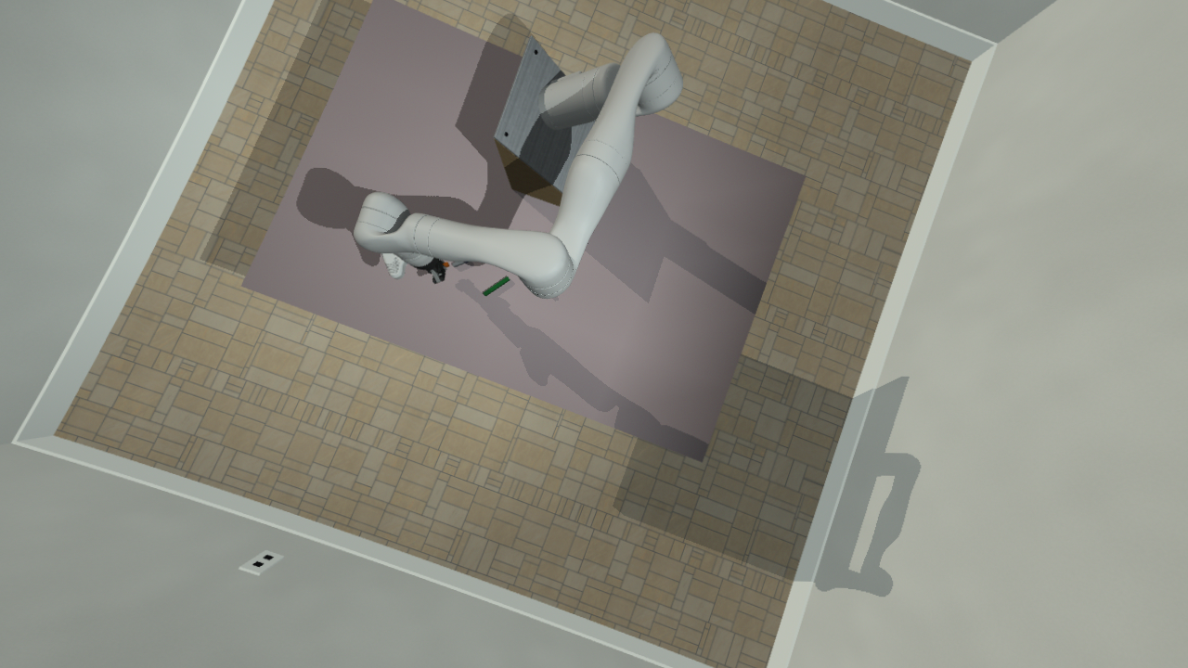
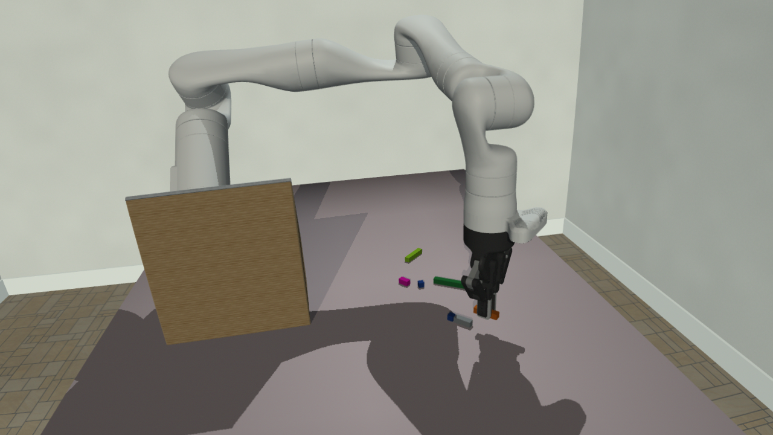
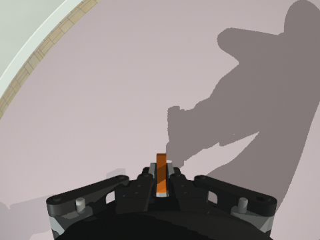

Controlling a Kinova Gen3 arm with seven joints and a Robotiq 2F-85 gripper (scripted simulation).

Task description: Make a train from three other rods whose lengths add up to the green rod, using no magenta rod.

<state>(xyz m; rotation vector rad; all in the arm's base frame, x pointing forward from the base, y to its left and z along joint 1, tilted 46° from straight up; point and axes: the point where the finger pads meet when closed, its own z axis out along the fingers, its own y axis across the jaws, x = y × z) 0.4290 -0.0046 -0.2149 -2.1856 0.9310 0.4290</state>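
Now: hand 4 cm above the grey rod, 3 cm to the right of it and 3 cm past it. The rest, counted from my hand: magenta rod 18 cm to the left, 10 cm behind, 4 cm below; green rod 15 cm to the left, 4 cm below, 1 cm behind; orange rod 1 cm below.
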